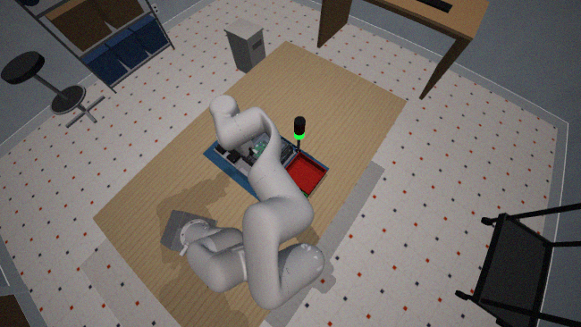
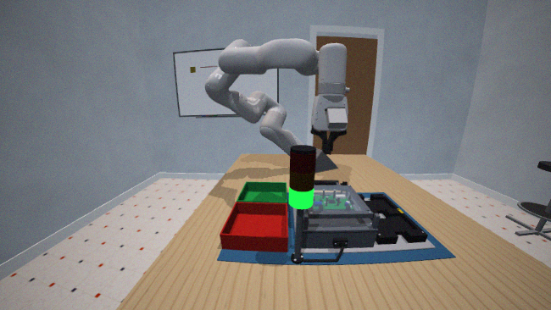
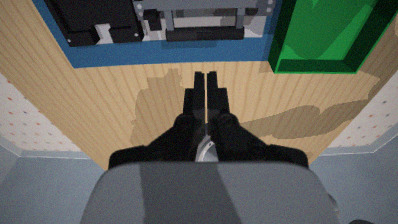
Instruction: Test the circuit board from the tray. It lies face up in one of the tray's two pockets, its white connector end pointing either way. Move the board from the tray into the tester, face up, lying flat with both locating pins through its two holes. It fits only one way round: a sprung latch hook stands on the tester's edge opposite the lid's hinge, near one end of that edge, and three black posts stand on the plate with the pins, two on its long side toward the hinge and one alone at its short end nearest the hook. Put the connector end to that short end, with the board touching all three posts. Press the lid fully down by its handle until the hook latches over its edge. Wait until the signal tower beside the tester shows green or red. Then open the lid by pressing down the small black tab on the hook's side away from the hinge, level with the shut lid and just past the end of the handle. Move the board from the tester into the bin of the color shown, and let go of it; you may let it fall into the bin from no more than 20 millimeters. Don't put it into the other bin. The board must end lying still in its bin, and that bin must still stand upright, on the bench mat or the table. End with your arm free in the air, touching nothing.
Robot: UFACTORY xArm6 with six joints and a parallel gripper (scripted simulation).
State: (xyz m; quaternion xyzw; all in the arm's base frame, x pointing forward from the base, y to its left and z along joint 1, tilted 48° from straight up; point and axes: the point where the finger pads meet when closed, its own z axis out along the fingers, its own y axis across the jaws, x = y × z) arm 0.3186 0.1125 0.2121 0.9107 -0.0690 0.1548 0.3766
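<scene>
Now: the black latch hook 120 mm below my hand, 50 mm to the left of it and 40 mm ahead of it. From my hand the other things lie so: clear lid 120 mm below, 80 mm ahead, 20 mm to the right; green circuit board 140 mm below, 80 mm ahead, 20 mm to the right; plate 140 mm below, 90 mm ahead, 20 mm to the right.
</scene>
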